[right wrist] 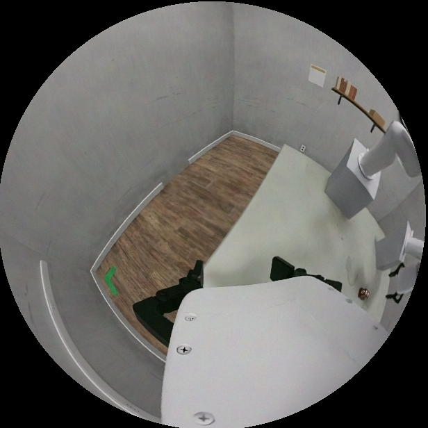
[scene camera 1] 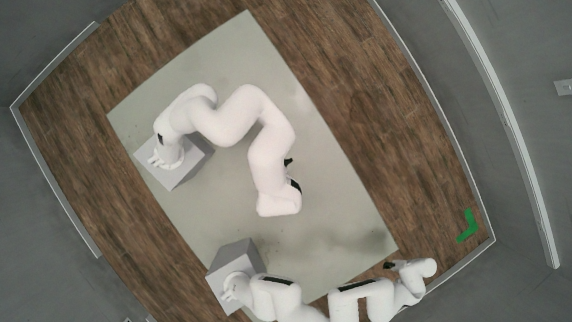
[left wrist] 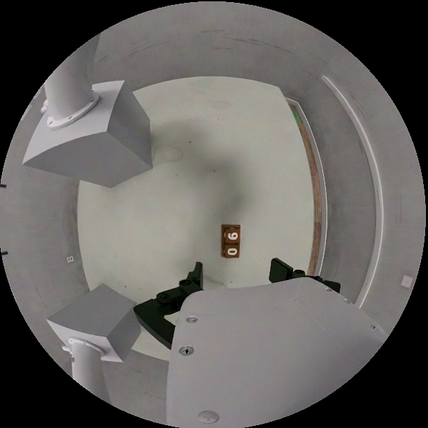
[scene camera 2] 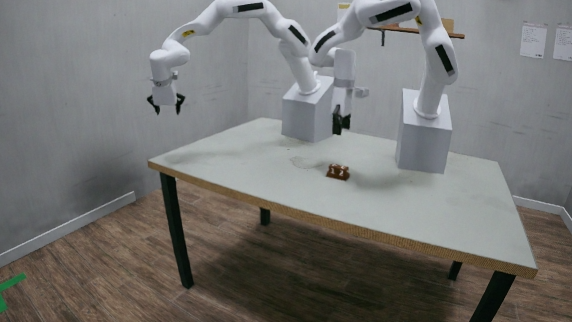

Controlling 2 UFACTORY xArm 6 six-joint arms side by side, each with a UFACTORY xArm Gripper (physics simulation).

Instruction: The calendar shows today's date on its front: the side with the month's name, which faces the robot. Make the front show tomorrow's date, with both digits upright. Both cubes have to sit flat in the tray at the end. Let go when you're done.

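Pixels of known places: left gripper, fingertip midpoint: [scene camera 2: 341,131]; right gripper, fingertip midpoint: [scene camera 1: 392,268] [scene camera 2: 168,112]; left arm's base, origin of the base link: [scene camera 1: 169,154] [scene camera 2: 426,108]; right arm's base, origin of the base link: [scene camera 1: 236,285] [scene camera 2: 309,87].
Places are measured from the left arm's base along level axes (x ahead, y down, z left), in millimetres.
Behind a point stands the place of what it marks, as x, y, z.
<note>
The brown calendar [right wrist: 364,293] stands on the table, hidden under the left arm in scene camera 1. Its two cubes sit side by side in the tray [left wrist: 223,242]. In the left wrist view, one cube [left wrist: 232,235] has a 6 or 9 on top, the other cube [left wrist: 231,251] a 0. Scene camera 2 shows 1 and 2 on the side away from the robot; the front digits are not readable. My left gripper [scene camera 2: 341,124] @[303, 86, -283] [left wrist: 237,272] [right wrist: 387,285] is open and empty, high above the table near the calendar. My right gripper [scene camera 1: 389,265] @[497, 58, -972] [scene camera 2: 168,111] @[497, 58, -972] [right wrist: 238,270] is open and empty, far from it.
The table [scene camera 1: 220,65] @[348, 255, 244] [scene camera 2: 425,210] @[422, 255, 71] carries two grey arm bases: the left arm's base [scene camera 2: 422,147] @[86, 150, 8] [left wrist: 95,145] and the right arm's base [scene camera 2: 306,117] @[-9, 135, -567] [left wrist: 97,317]. Walls surround the table, and a shelf [right wrist: 357,106] hangs on one.
</note>
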